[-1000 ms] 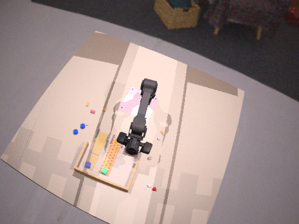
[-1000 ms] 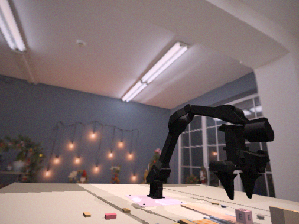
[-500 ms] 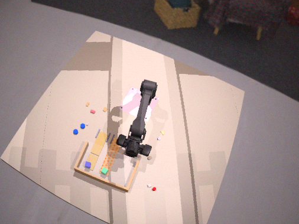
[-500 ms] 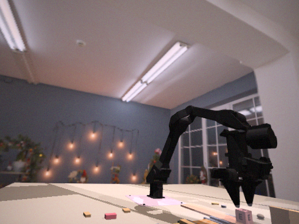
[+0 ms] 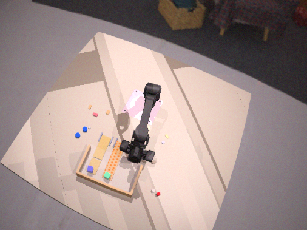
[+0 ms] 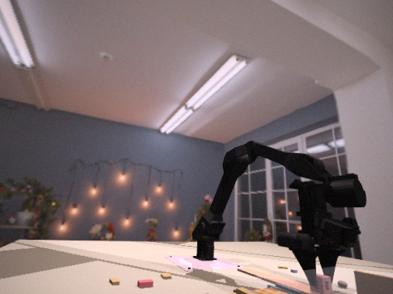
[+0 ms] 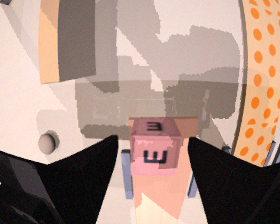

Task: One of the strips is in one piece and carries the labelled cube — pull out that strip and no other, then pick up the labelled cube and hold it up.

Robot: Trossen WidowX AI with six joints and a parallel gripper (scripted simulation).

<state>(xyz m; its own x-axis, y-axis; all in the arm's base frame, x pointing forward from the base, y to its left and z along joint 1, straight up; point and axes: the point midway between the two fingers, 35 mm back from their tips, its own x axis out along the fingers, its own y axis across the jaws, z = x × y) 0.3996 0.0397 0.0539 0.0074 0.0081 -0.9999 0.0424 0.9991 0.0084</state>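
The salmon strip lies 11 cm behind my gripper tip, 2 cm below it and 1 cm to the right of it. Round my gripper tip: pink labelled cube right at my gripper tip; then grey pebble 10 cm to the left, 1 cm below, 1 cm behind; then white bit 16 cm to the left, 16 cm ahead, 1 cm below.
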